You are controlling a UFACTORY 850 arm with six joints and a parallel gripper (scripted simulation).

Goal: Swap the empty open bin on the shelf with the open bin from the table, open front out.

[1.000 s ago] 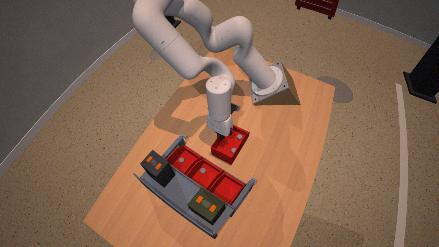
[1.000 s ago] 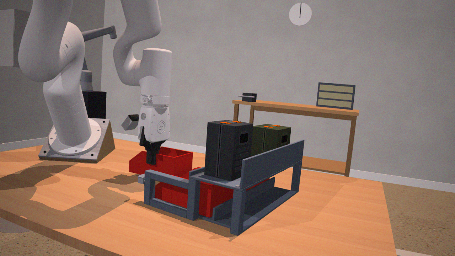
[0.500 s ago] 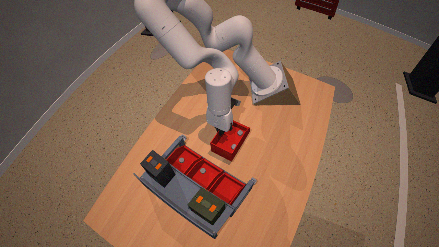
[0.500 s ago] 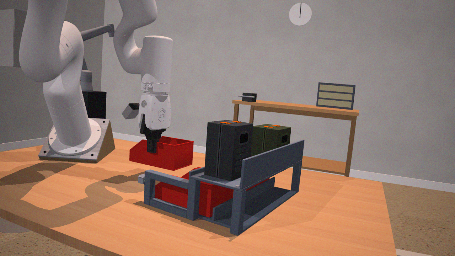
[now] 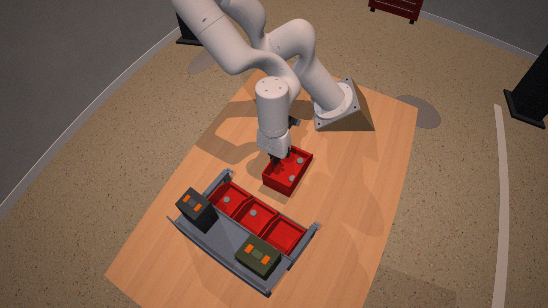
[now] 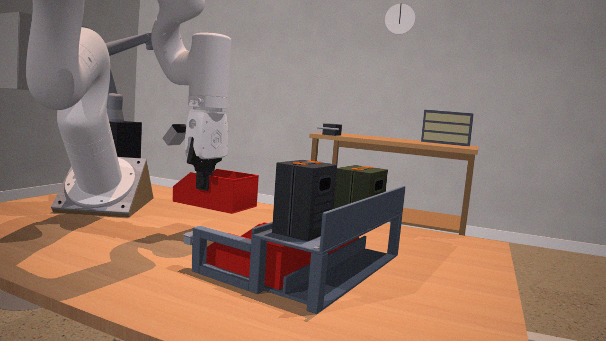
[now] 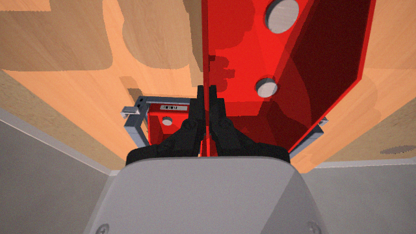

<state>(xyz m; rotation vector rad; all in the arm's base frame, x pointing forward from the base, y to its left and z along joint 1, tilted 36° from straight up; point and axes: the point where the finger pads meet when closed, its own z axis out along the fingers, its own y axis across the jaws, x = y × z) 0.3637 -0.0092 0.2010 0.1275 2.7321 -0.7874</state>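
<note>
Right now the shelf front lip is 13 cm below my hand, 12 cm ahead of it and 2 cm to the left of it. Also, from my hand: grey back panel (38 cm ahead, 5 cm to the right, 1 cm below); black case (27 cm ahead, 14 cm to the right, 2 cm above); green case (34 cm ahead, 8 cm to the left, 1 cm above).
</note>
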